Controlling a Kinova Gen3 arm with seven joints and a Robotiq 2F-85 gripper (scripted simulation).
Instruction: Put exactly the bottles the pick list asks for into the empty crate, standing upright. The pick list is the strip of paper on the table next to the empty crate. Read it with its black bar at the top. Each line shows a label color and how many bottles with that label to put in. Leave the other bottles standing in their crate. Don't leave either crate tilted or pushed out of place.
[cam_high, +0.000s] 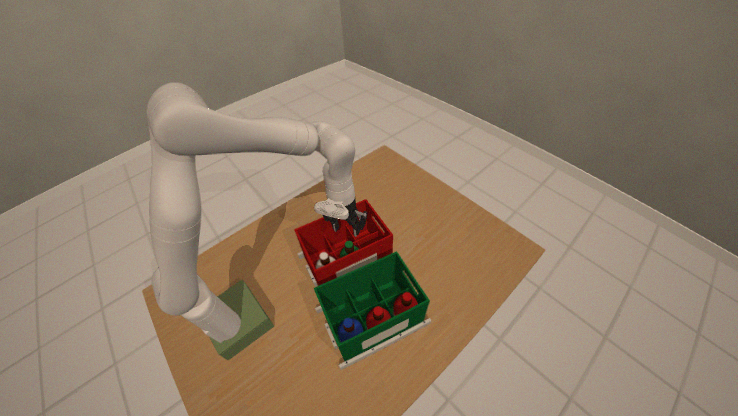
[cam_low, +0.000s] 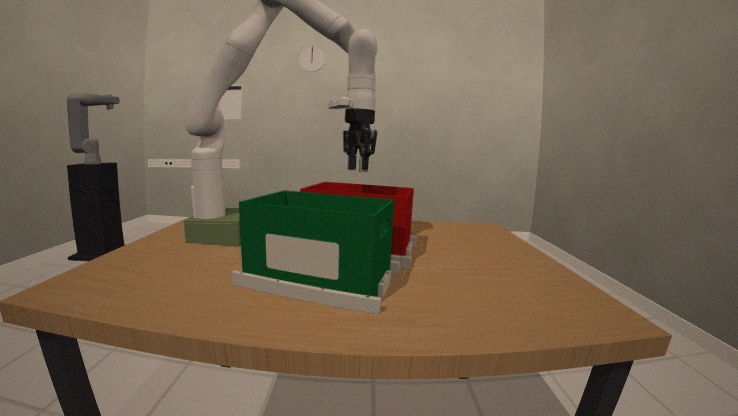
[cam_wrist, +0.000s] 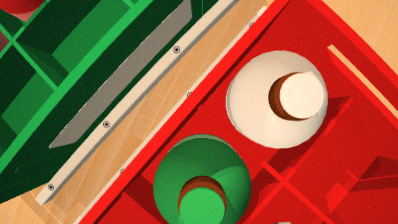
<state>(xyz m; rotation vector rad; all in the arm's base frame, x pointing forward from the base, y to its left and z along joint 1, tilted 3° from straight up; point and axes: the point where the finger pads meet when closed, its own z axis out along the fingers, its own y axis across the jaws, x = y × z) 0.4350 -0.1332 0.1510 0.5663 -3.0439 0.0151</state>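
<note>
Now: hand 12 cm past the red-label bottle, 22 cm to the left of it and 15 cm above it. The rest, counted from my hand: red crate (2 cm ahead, 4 cm to the left, 16 cm below); green-label bottle (15 cm below); white-labelled bottle (8 cm behind, 3 cm to the left, 15 cm below).
</note>
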